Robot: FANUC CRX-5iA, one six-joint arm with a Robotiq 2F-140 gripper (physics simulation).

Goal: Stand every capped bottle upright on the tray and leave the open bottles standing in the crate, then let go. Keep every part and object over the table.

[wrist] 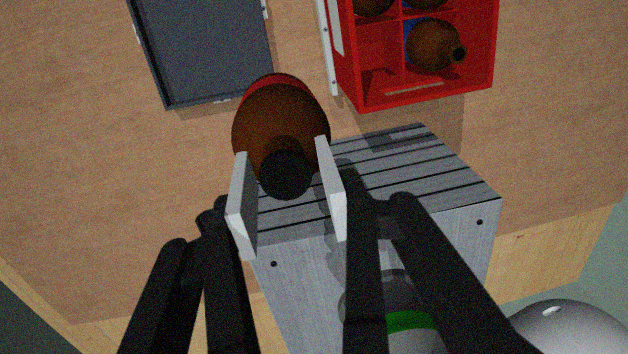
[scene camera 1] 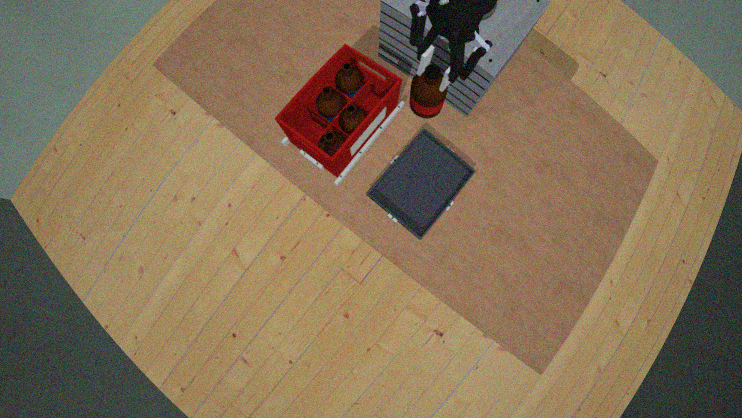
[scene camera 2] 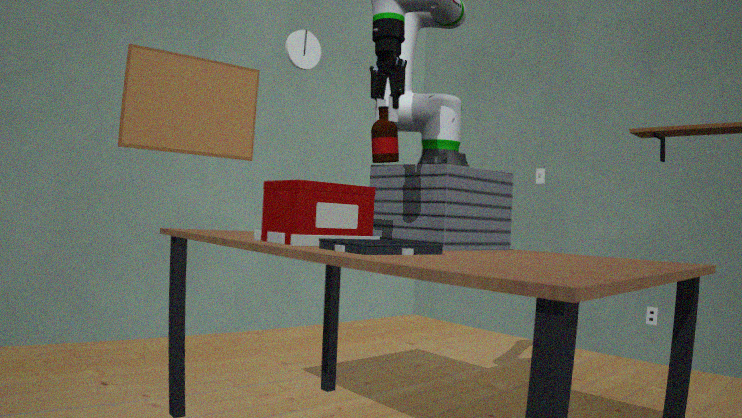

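Where they show: gripper, fingertip midpoint: (wrist: 285,163) (scene camera 1: 433,78) (scene camera 2: 386,122); arm's base, origin of the base link: (wrist: 384,301).
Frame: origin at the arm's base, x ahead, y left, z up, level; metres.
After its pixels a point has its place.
My gripper (scene camera 1: 435,71) {x 0.338, y 0.041, z 0.092 m} (scene camera 2: 386,106) (wrist: 285,163) {x 0.338, y 0.041, z 0.092 m} is shut on the neck of a brown bottle (scene camera 1: 428,93) {x 0.373, y 0.047, z 0.089 m} (scene camera 2: 384,145) {x 0.371, y 0.063, z 0.022 m} (wrist: 280,115) {x 0.371, y 0.031, z 0.091 m} with a red label and a solid black top that looks like a cap. The bottle hangs upright, high above the table, between crate and pedestal. The dark tray (scene camera 1: 421,181) {x 0.435, y 0.123, z -0.256 m} (scene camera 2: 381,246) {x 0.535, y 0.205, z -0.242 m} (wrist: 210,50) {x 0.392, y 0.133, z -0.256 m} bears no bottle. The red crate (scene camera 1: 306,144) {x 0.527, y -0.175, z -0.142 m} (scene camera 2: 280,207) {x 0.531, y -0.168, z -0.162 m} (wrist: 425,99) {x 0.263, y -0.133, z -0.086 m} holds several standing brown bottles, among them one at the back (scene camera 1: 348,80) {x 0.319, y -0.178, z -0.137 m} (wrist: 432,44) {x 0.314, y -0.175, z -0.136 m} with a blue label and an open-looking mouth. Crate walls hide the lower parts of the others.
The grey slatted pedestal (scene camera 1: 498,41) {x 0.080, y 0.120, z -0.006 m} (scene camera 2: 477,207) {x 0.036, y 0.172, z -0.128 m} (wrist: 295,280) {x 0.105, y 0.110, z -0.007 m} stands on the table (scene camera 1: 545,207) {x 0.301, y 0.497, z -0.261 m} (scene camera 2: 571,270) {x 0.462, y 0.634, z -0.261 m} close behind the held bottle. White strips (scene camera 1: 371,142) {x 0.412, y -0.052, z -0.238 m} run along the crate's foot. The crate compartment nearest the pedestal is empty.
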